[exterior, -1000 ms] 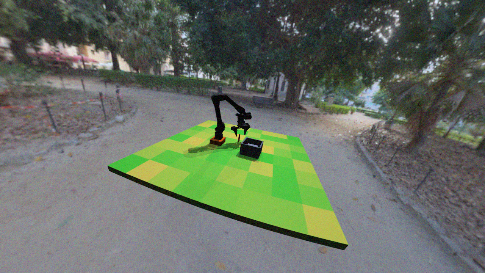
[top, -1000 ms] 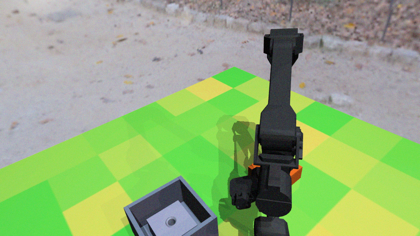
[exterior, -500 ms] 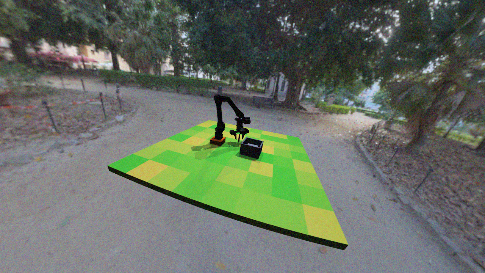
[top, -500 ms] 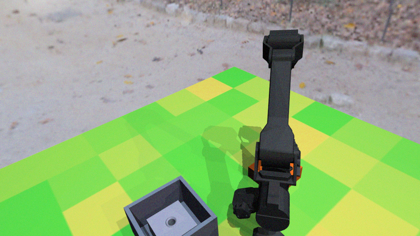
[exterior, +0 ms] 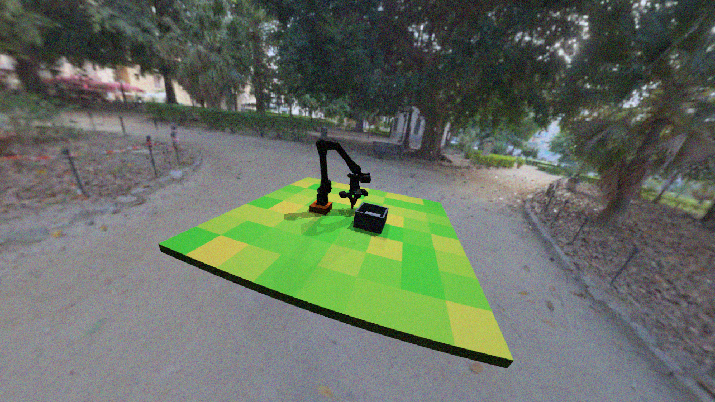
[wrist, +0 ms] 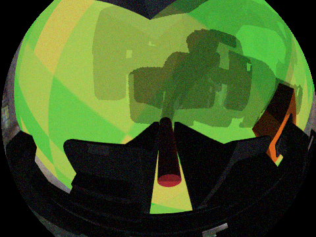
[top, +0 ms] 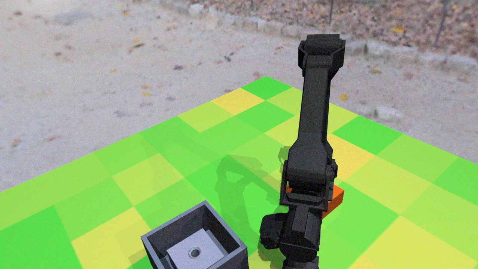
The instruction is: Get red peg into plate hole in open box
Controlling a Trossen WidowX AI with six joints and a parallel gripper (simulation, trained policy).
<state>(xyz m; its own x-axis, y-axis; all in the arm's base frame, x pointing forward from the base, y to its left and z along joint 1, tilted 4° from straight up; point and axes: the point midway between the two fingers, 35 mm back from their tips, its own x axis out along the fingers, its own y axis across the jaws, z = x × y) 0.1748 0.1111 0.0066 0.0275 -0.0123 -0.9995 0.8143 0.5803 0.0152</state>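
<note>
Right now the pale plate is 15 cm ahead of my gripper tip, 16 cm to the right of it and 2 cm above it. The rest, counted from my gripper tip: grey box 15 cm ahead, 16 cm to the right; red peg 1 cm above.
</note>
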